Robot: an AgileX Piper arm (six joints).
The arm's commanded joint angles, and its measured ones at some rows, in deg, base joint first. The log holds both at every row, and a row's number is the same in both.
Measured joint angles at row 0:
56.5, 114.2, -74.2, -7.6, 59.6, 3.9
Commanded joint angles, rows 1 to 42:
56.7, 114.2, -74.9, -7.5, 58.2, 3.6
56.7, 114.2, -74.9, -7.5, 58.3, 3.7
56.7, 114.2, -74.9, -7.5, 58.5, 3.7
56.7, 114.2, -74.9, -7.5, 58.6, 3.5
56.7, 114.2, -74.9, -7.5, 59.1, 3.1
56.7, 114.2, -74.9, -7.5, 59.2, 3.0
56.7, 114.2, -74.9, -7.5, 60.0, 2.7
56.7, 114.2, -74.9, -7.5, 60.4, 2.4
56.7, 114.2, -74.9, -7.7, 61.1, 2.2
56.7, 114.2, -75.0, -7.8, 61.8, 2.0
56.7, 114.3, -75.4, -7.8, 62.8, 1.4
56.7, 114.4, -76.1, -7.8, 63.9, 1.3
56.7, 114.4, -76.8, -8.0, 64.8, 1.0
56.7, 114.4, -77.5, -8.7, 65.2, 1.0
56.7, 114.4, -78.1, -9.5, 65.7, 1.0
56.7, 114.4, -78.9, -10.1, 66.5, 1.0
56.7, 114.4, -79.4, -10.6, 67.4, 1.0
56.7, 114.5, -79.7, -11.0, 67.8, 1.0
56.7, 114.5, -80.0, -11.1, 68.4, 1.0
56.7, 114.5, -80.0, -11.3, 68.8, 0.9
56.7, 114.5, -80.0, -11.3, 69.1, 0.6
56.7, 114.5, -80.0, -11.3, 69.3, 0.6
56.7, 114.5, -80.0, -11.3, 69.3, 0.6
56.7, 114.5, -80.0, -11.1, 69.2, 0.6
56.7, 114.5, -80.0, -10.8, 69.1, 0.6
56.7, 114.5, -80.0, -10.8, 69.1, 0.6
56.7, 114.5, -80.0, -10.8, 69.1, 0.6
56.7, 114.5, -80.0, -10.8, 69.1, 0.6
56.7, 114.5, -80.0, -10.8, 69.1, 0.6
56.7, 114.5, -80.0, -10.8, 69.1, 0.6
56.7, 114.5, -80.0, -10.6, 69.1, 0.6
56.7, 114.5, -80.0, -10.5, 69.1, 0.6
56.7, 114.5, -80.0, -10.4, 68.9, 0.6
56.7, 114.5, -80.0, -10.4, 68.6, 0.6
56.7, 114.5, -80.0, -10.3, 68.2, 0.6
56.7, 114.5, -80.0, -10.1, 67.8, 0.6
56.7, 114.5, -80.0, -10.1, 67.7, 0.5
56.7, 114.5, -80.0, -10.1, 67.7, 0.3
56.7, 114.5, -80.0, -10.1, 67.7, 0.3
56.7, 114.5, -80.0, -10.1, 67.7, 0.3
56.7, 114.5, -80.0, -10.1, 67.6, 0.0
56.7, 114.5, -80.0, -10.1, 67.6, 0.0
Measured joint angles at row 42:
56.5, 115.2, -79.5, -10.3, 68.1, 0.8
